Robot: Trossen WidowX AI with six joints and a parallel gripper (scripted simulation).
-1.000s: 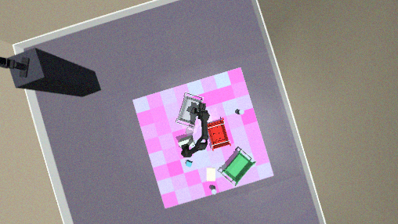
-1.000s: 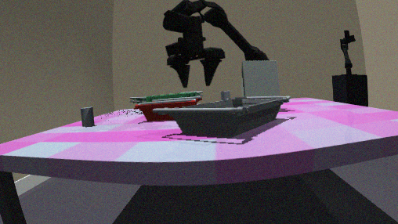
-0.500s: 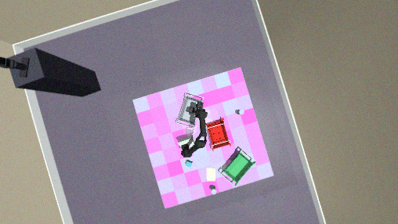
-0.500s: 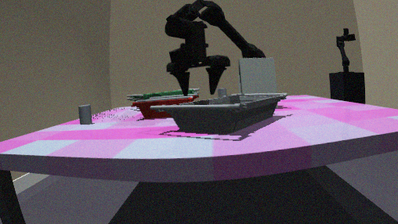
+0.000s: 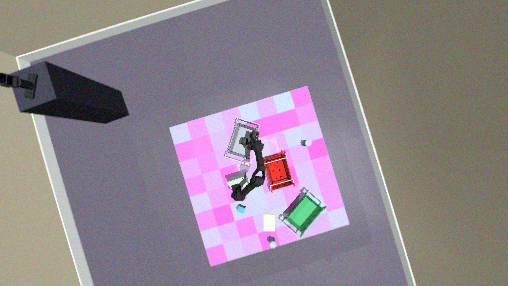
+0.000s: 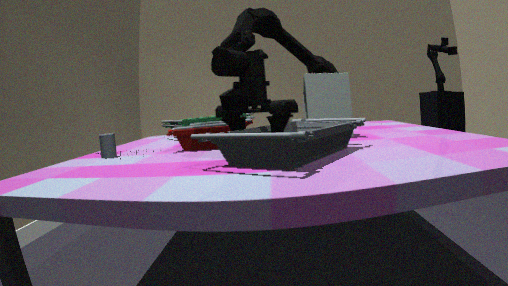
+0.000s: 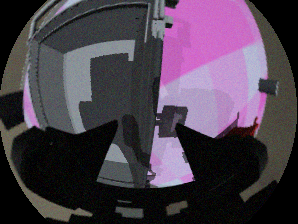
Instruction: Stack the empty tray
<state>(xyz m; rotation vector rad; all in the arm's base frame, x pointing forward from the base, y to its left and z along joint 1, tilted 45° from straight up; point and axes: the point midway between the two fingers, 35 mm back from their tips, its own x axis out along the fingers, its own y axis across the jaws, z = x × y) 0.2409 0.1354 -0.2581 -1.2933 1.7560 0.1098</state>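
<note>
Now: gripper tip 7 cm past the grey tray, 6 cm to the right of it and 3 cm below it. Round my gripper tip: cream slab: 10 cm behind, 71 cm to the right, 1 cm below; then cyan block: 29 cm behind, 50 cm to the right, 1 cm above.
</note>
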